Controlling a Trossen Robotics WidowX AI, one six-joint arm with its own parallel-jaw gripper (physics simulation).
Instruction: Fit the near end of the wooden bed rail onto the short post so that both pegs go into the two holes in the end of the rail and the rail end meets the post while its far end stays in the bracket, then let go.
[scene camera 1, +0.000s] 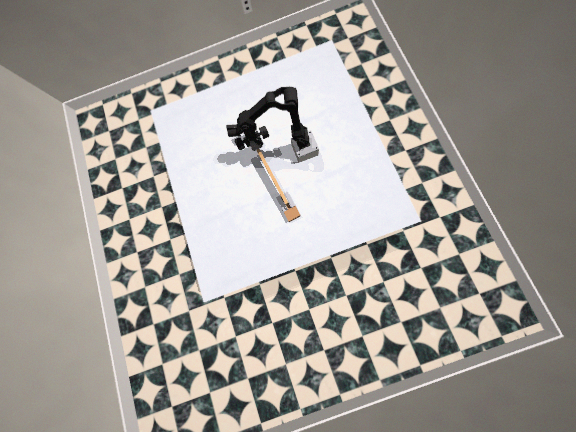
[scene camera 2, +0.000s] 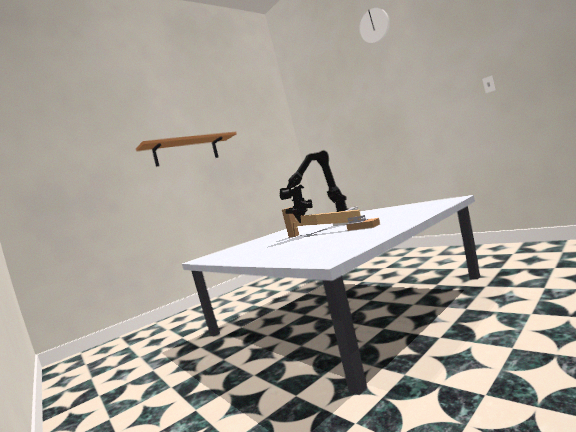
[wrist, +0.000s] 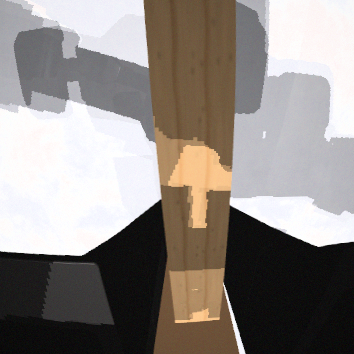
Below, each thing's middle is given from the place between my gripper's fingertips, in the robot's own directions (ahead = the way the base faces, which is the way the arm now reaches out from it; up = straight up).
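I find the wooden bed rail (wrist: 191, 58) 30 mm behind my hand, and it is 190 mm to the left of my hand as well.
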